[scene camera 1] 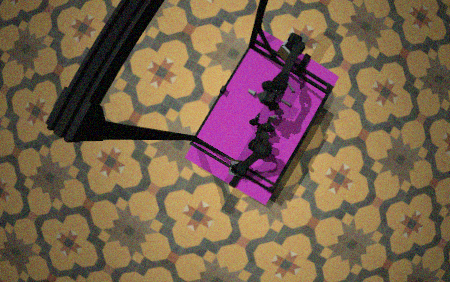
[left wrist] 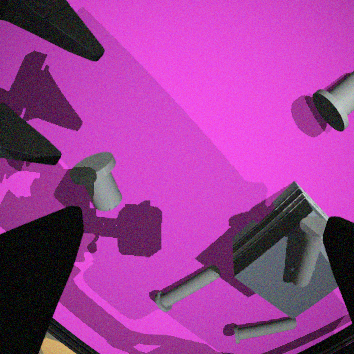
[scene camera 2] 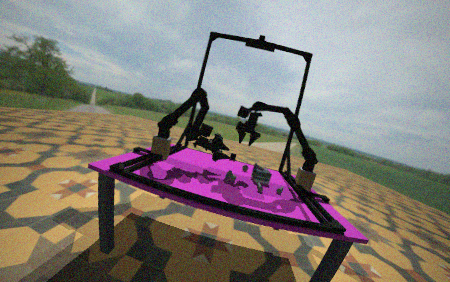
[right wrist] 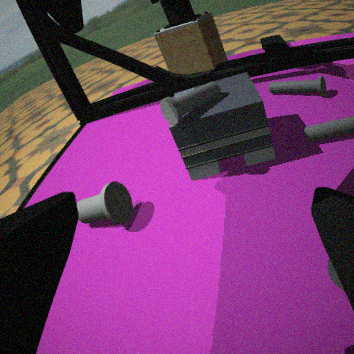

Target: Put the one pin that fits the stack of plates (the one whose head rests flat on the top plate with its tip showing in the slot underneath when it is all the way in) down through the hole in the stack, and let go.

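A dark grey stack of plates point(scene camera 2: 261, 175) point(left wrist: 285, 270) point(right wrist: 225, 125) stands on the table. A grey pin point(left wrist: 306, 255) point(right wrist: 196, 100) lies across its top plate, its head at one edge. The hole does not show. Two slender pins lie beside the stack, one nearer point(left wrist: 187, 288) point(right wrist: 332, 129) and one farther point(left wrist: 265, 329) point(right wrist: 297, 86). A broad-headed pin point(left wrist: 332, 106) point(right wrist: 112, 204) point(scene camera 1: 252, 92) lies apart; another, short and thick point(left wrist: 106, 187) point(scene camera 2: 230, 176), lies elsewhere. My left gripper point(left wrist: 208, 225) point(scene camera 2: 247, 140) is open, empty, above the table, pointing down. My right gripper point(right wrist: 198, 203) point(left wrist: 75, 114) is open and empty.
The magenta table point(scene camera 1: 225, 115) point(scene camera 2: 105, 164) has black rails along its edges and a black overhead frame point(scene camera 2: 212, 55). In the left wrist view, the right gripper's fingers are at upper left. Arm shadows cross the table around the pins.
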